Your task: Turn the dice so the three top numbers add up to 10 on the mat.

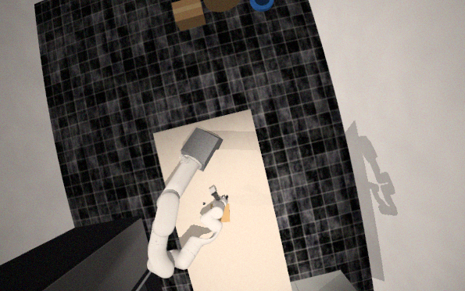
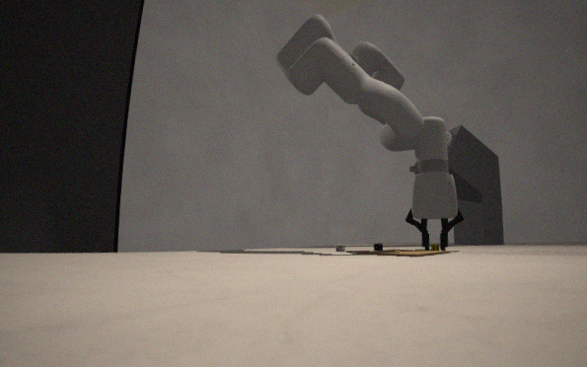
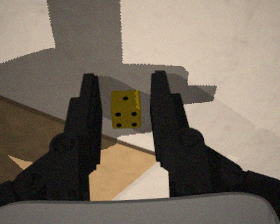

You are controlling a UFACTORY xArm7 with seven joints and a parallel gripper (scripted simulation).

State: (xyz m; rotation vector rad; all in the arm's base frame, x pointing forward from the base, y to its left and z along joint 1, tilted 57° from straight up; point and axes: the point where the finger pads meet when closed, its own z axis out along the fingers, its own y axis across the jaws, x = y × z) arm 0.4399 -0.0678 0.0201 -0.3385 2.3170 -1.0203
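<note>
Right now the yellow die is 10 mm ahead of my hand and 10 mm below it. Also, from my hand: pale die: 30 mm ahead, 210 mm to the right, 10 mm below; tan mat: 80 mm ahead, 70 mm to the right, 20 mm below; black die: 40 mm behind, 130 mm to the right, 10 mm below.
</note>
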